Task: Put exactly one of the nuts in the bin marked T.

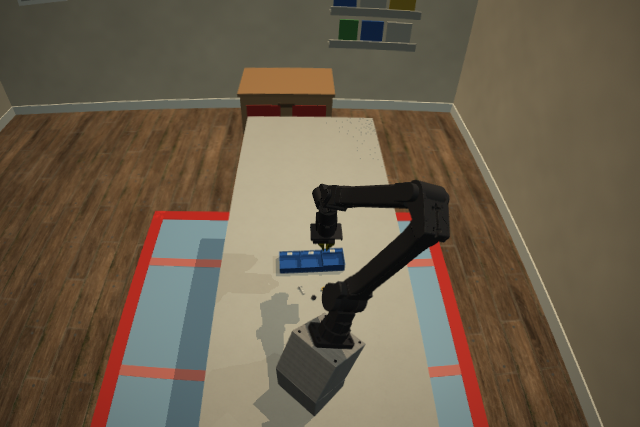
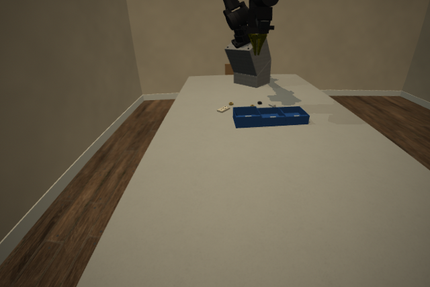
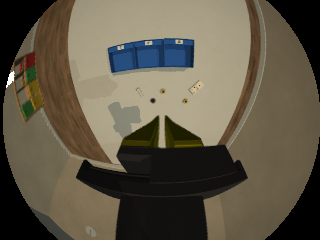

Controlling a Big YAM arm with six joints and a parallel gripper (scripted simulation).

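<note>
Now: hand 110 mm short of the blue bin unit, 10 mm to the right of it and 200 mm above it. From my hand the other things lie so: small grey screw: 80 mm to the left, 210 mm below; black nut: 50 mm behind, 50 mm to the left, 210 mm below; white domino: 40 mm behind, 110 mm to the right, 210 mm below.
</note>
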